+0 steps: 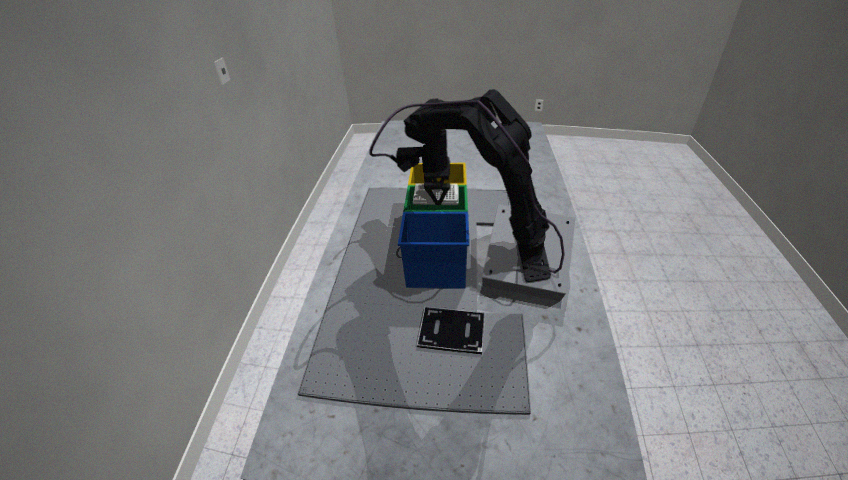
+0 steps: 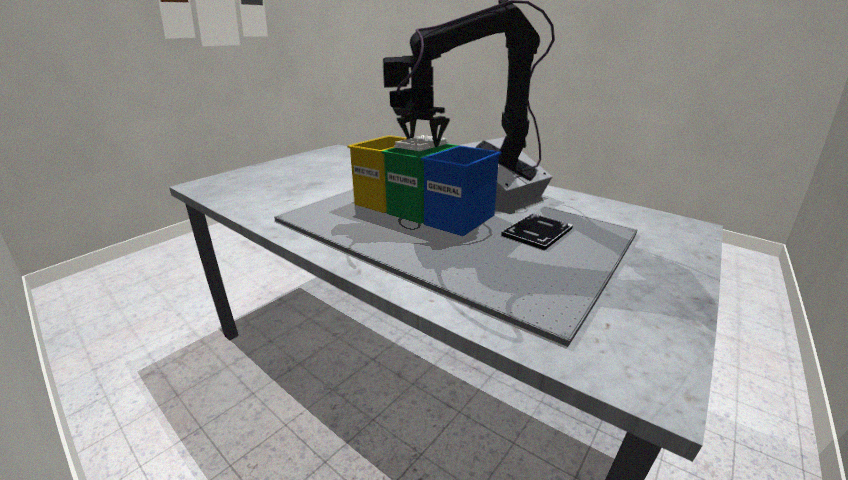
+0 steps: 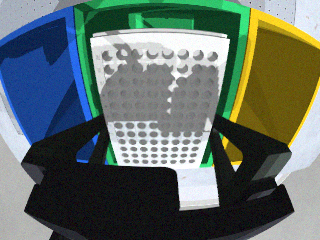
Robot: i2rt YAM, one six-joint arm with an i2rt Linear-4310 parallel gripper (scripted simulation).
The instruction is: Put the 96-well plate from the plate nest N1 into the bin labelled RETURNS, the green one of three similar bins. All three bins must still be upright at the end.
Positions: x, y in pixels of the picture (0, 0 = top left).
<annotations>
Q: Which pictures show my gripper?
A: Image 1, image 2 and image 3: all of them.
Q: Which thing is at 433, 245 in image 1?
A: A blue bin.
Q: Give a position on a black plate nest N1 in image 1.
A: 451, 334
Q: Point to a white 96-well plate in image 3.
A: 181, 145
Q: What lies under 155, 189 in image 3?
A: My gripper.
</annotations>
